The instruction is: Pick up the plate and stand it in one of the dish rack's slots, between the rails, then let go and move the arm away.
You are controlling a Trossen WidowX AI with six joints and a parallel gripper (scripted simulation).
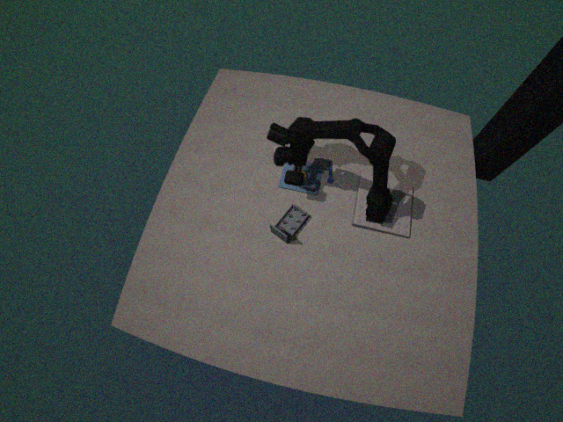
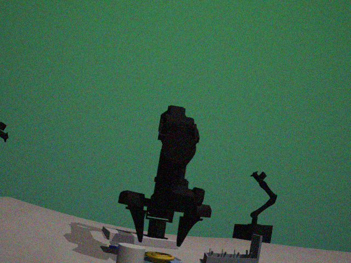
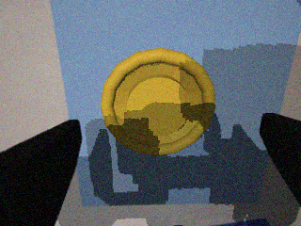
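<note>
My gripper tip is 30 mm above the yellow plate. The rest, counted from my gripper tip: blue object (120 mm behind, 40 mm below, 30 mm to the right); white cylinder (90 mm ahead, 80 mm to the right, 20 mm below); blue mat (40 mm below, 10 mm to the right, 10 mm behind).
</note>
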